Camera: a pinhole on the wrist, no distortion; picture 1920 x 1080 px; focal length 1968.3 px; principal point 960.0 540.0 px. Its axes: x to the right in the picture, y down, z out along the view. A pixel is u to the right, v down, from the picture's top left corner.
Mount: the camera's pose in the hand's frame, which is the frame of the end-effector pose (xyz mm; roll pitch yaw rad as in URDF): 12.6 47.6 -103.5 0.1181 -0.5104 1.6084
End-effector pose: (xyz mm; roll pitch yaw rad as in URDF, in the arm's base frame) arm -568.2 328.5 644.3 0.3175 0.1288 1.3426
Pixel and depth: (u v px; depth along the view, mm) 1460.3 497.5 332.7
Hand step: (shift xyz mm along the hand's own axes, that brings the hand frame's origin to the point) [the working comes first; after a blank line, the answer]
In the camera's frame: 84.6 -7.2 332.7

62.2 -37.8 225.3
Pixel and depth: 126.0 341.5 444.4
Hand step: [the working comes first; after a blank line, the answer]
In the camera's frame: -188.3 -44.8 444.4

123.6 -325.8 185.0
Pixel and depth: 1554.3 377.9 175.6
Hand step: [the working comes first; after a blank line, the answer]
In the camera's frame: 53.0 -14.5 175.6

49.1 10.9 73.1
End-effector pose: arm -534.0 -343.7 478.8 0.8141 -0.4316 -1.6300
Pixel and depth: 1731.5 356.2 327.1
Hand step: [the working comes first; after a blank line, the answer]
In the camera's frame: 128.2 -30.5 327.1

83.1 5.2 239.4
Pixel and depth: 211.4 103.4 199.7
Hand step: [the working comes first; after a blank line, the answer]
In the camera's frame: -76.0 -44.3 199.7

86.1 -110.3 27.9
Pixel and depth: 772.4 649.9 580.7
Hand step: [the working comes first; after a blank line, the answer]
In the camera's frame: -55.3 32.4 580.7

61.3 -282.7 376.0
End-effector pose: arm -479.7 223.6 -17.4 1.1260 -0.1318 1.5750
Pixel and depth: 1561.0 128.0 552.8
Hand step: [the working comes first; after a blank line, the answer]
In the camera's frame: 168.8 -115.7 552.8

196.8 -59.8 446.0
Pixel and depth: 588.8 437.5 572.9
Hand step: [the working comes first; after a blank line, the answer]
In the camera's frame: -108.0 -29.8 572.9

123.6 -319.0 337.1
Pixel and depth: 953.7 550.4 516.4
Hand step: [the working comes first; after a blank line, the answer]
In the camera's frame: -1.7 2.7 516.4

80.2 -202.2 343.4
